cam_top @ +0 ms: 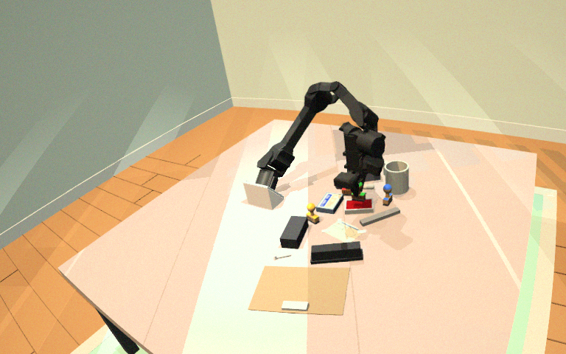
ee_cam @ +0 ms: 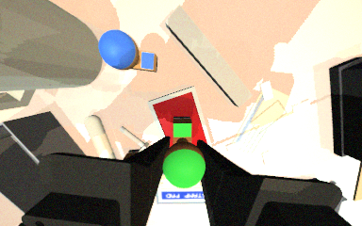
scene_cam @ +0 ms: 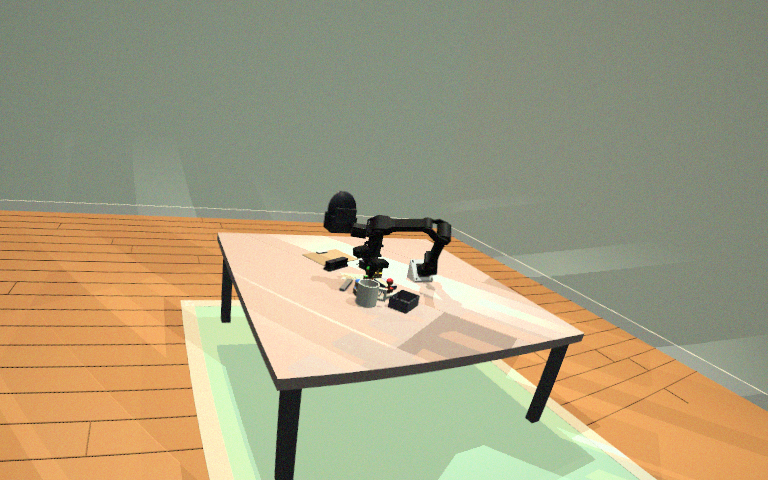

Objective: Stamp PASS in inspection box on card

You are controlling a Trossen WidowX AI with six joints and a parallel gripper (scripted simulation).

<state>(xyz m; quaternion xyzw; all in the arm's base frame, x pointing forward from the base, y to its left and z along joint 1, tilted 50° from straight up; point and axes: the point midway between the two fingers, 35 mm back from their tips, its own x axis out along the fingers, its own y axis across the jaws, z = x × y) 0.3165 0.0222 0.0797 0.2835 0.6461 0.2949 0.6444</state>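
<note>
The red ink pad lies 50 mm below my gripper tip. Also, from my gripper tip: green-knobbed stamp right at my gripper tip; grey bar 80 mm ahead, 20 mm to the right, 50 mm below; red-knobbed stamp 70 mm behind, 60 mm to the left, 30 mm below.
</note>
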